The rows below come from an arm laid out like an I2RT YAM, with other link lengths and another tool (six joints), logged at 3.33 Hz.
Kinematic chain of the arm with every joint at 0, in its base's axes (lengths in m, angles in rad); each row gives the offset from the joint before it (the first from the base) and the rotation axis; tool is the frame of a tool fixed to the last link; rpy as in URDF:
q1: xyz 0 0 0.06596 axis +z
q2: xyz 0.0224 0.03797 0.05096 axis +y
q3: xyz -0.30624 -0.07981 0 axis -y
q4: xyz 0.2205 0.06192 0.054 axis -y
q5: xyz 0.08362 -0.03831 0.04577 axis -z
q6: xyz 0.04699 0 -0.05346 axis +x
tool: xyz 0.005 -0.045 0 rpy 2.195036 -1.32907 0.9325
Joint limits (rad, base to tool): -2.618..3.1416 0..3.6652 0..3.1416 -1.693..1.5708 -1.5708..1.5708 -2.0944..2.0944
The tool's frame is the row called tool.
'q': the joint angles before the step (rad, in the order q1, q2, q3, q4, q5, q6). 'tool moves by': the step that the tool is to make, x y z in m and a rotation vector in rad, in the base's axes. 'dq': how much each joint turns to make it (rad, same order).
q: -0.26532, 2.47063, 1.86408, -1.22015, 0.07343, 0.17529
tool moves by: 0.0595, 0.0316, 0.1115, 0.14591, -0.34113, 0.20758
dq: 0.07599, -0.06063, 0.45266, -0.21686, -0.20294, -0.15443
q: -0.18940, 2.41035, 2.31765, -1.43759, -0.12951, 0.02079
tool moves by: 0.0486, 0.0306, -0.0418, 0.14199, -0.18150, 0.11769
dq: 0.05578, 0.07345, -0.01676, 0.23749, -0.17509, -0.04339
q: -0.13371, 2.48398, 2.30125, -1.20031, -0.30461, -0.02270
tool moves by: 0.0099, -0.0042, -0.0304, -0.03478, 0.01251, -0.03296
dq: -0.00045, 0.06398, -0.00415, 0.06772, 0.04157, 0.02625
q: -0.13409, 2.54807, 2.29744, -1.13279, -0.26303, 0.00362
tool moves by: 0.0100, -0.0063, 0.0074, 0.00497, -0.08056, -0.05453
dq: -0.00992, 0.00096, 0.02737, 0.06552, -0.00534, 0.04882
